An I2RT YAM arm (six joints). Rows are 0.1 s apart.
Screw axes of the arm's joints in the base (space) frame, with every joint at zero. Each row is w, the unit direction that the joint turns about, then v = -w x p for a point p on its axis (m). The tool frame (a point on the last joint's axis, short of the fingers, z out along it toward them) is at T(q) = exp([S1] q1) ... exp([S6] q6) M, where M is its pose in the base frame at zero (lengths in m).
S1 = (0, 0, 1, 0, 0, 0)
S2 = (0, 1, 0, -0.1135, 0, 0.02)
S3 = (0, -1, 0, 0.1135, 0, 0.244)
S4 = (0, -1, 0, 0.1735, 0, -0.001)
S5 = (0, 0, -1, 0, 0.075, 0)
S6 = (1, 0, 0, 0, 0.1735, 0)
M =
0 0 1 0.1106
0 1 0 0
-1 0 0 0.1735
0 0 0 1
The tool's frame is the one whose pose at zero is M.
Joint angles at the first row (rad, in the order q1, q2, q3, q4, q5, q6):
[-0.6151 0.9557 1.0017 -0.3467 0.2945 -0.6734]
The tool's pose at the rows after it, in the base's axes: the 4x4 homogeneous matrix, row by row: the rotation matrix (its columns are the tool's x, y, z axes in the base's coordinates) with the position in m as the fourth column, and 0 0 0 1 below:
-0.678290, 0.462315, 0.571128, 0.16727; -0.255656, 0.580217, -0.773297, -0.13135; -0.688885, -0.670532, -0.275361, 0.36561; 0, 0, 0, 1
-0.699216, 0.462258, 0.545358, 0.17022; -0.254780, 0.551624, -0.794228, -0.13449; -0.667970, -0.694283, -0.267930, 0.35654; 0, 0, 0, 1
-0.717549, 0.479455, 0.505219, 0.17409; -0.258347, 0.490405, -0.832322, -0.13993; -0.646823, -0.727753, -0.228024, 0.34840; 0, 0, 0, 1
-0.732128, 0.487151, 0.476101, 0.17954; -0.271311, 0.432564, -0.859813, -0.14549; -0.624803, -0.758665, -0.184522, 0.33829; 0, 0, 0, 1
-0.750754, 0.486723, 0.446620, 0.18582; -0.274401, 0.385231, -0.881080, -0.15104; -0.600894, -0.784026, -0.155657, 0.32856; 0, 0, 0, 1
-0.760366, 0.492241, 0.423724, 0.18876; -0.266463, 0.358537, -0.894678, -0.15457; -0.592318, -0.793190, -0.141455, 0.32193; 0, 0, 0, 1
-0.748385, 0.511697, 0.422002, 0.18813; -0.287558, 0.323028, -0.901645, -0.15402; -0.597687, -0.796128, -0.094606, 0.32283; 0, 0, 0, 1
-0.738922, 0.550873, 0.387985, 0.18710; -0.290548, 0.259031, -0.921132, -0.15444; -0.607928, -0.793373, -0.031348, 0.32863; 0, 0, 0, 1
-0.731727, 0.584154, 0.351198, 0.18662; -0.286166, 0.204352, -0.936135, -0.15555; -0.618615, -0.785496, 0.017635, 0.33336; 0, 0, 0, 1
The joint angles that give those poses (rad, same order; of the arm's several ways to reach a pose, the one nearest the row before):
[-0.6151 0.9496 0.9849 -0.3283 0.3068 -0.6810]
[-0.6136 0.9572 0.9481 -0.2793 0.3419 -0.7056]
[-0.6151 0.9709 0.9038 -0.1828 0.3987 -0.7454]
[-0.6151 0.9924 0.8531 -0.0663 0.4417 -0.7930]
[-0.6136 1.0246 0.8162 0.0319 0.4816 -0.8344]
[-0.6151 1.0446 0.7932 0.0889 0.5077 -0.8498]
[-0.6136 1.0385 0.7717 0.1578 0.5169 -0.8728]
[-0.6121 1.0370 0.7640 0.2360 0.5598 -0.8973]
[-0.6120 1.0416 0.7608 0.3021 0.5997 -0.9158]

